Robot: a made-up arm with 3 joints.
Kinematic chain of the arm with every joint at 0, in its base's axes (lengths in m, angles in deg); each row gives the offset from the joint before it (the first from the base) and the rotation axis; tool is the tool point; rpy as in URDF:
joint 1: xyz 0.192 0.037 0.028 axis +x
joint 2: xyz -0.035 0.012 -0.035 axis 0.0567 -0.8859 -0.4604
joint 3: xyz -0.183 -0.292 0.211 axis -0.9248 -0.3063 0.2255
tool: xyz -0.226 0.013 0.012 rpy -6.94 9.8 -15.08
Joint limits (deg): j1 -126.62..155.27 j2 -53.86..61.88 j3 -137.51..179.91
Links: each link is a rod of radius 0.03 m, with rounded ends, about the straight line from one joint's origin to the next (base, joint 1, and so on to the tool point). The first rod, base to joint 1, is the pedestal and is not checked.
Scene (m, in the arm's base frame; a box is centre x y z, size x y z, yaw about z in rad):
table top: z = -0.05
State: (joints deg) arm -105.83 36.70 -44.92
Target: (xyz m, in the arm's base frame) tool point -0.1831 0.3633 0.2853
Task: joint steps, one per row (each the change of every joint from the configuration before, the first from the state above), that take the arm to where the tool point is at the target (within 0.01 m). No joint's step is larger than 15 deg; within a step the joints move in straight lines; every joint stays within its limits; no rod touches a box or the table.
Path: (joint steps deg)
1: 3.75 -14.64 -1.50
2: 3.76 -14.63 -1.51
3: 3.75 -14.64 -1.50

